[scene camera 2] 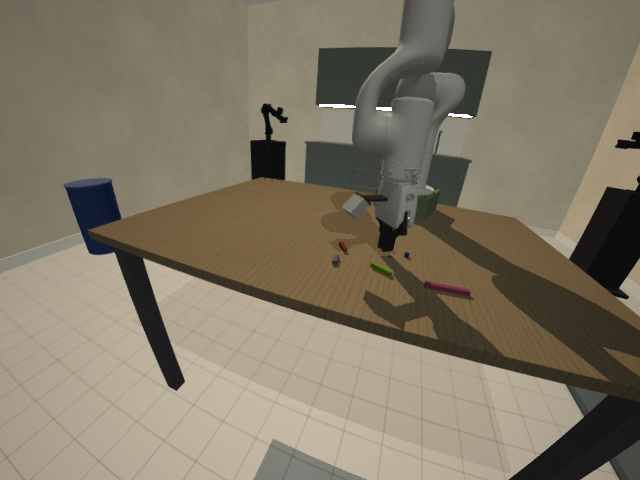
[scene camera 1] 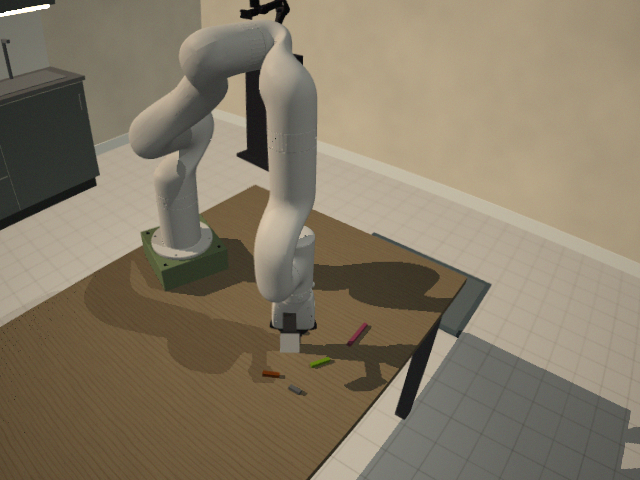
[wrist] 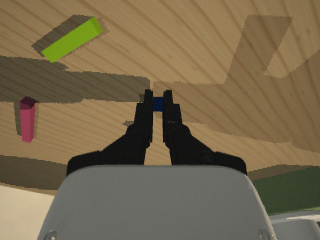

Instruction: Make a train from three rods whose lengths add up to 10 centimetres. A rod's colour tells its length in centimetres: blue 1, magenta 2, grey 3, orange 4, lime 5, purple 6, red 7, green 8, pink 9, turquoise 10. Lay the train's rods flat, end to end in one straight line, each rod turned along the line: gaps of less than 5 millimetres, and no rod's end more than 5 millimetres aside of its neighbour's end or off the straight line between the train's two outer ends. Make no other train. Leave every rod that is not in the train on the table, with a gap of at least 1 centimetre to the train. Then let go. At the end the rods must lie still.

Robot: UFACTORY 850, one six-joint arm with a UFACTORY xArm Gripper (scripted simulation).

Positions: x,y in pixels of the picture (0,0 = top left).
Scene:
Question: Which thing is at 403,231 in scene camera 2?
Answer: My gripper.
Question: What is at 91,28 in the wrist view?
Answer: A lime rod.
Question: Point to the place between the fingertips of my gripper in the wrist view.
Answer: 158,101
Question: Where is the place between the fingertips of my gripper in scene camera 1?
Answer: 293,343

